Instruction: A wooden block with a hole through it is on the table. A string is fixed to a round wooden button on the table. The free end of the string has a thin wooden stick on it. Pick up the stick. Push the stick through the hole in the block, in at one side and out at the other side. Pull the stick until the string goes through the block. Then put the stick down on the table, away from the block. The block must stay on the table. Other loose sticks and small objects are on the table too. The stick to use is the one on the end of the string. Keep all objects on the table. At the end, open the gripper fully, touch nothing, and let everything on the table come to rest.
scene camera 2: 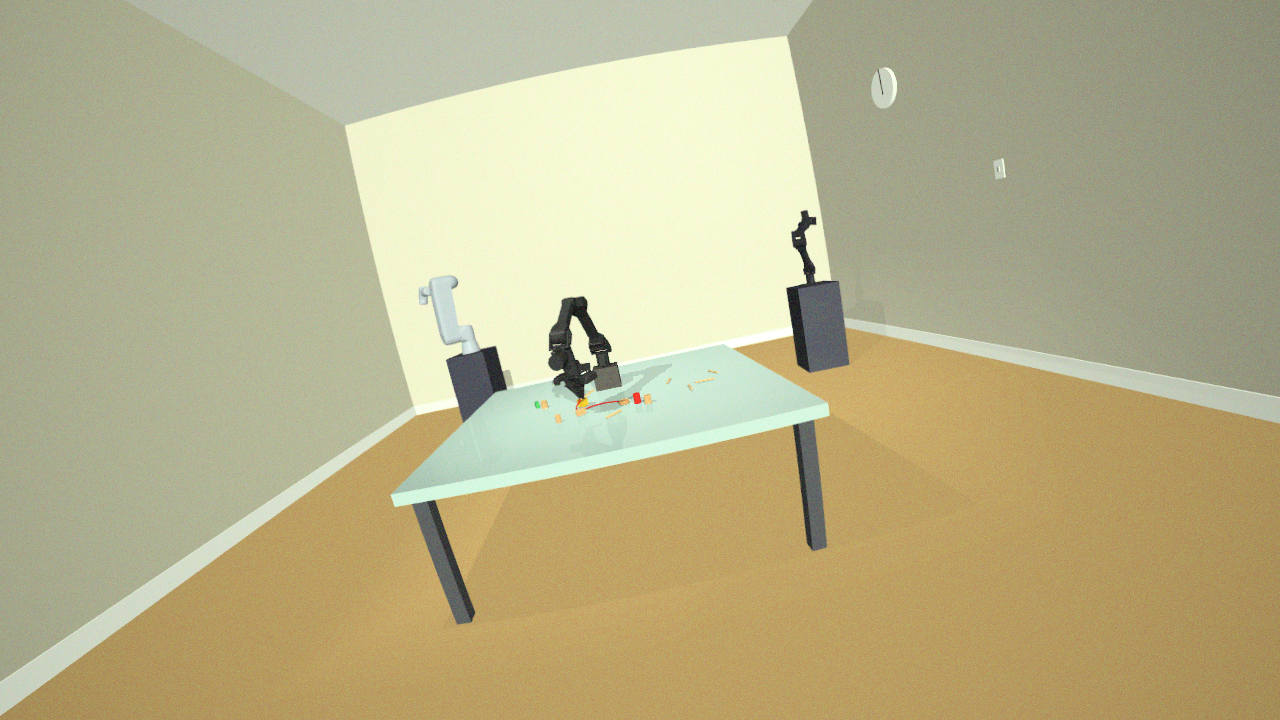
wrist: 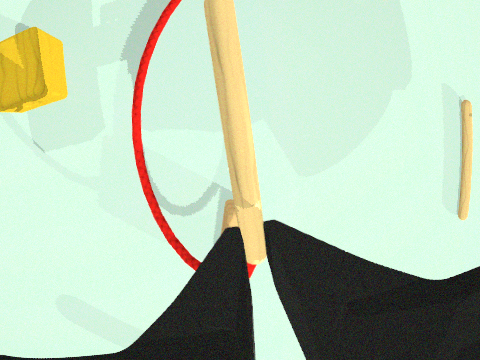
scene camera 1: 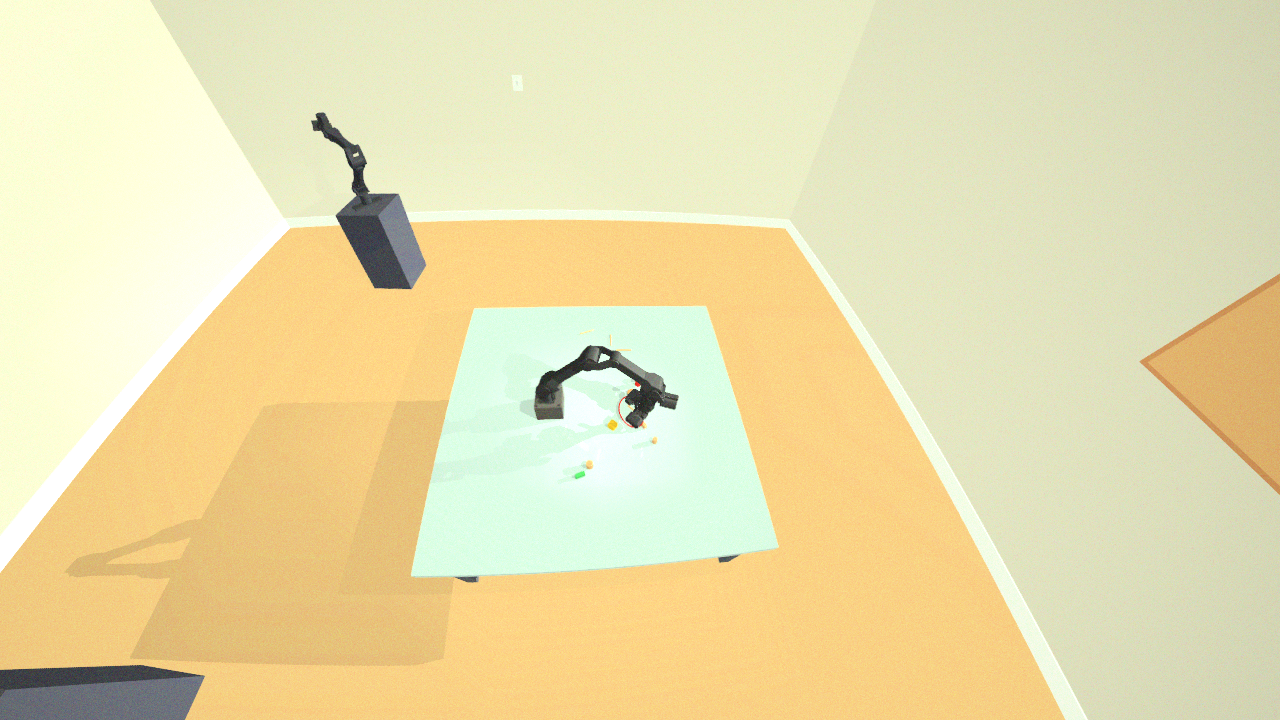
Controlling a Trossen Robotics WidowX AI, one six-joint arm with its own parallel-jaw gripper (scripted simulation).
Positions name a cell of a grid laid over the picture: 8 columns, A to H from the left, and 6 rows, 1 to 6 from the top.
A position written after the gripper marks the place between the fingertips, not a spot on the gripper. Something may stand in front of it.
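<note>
The gripper is visible (scene camera 2: D4). In the wrist view, the gripper appears as well (wrist: E4).
</note>
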